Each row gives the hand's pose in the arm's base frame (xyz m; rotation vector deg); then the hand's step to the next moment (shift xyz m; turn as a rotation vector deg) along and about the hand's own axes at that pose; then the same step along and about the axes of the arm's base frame.
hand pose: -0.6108 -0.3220 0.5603 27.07 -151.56 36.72
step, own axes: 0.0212 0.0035 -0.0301 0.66 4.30 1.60
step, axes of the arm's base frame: -0.0115 0.0129 0.0327 -2.75 2.67 -2.61
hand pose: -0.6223 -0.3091 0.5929 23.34 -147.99 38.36
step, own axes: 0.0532 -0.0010 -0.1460 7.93 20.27 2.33
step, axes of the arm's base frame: 0.0040 0.0656 0.1408 -15.34 14.48 -5.87
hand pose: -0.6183 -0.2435 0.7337 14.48 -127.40 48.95
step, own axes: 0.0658 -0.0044 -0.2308 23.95 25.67 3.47
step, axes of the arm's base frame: 0.0851 0.1505 0.1665 -29.66 19.00 1.97
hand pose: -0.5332 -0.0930 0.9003 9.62 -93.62 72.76
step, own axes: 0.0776 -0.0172 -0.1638 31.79 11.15 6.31
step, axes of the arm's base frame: 0.0748 0.1553 0.0586 -25.99 13.91 17.50
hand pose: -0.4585 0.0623 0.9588 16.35 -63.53 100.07
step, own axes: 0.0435 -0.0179 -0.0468 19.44 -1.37 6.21
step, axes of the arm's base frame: 0.0082 0.0648 0.0115 -9.74 7.26 16.46
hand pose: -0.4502 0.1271 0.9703 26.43 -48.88 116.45
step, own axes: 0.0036 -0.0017 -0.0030 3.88 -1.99 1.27
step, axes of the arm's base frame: -0.0006 0.0049 0.0007 -0.52 2.11 3.99
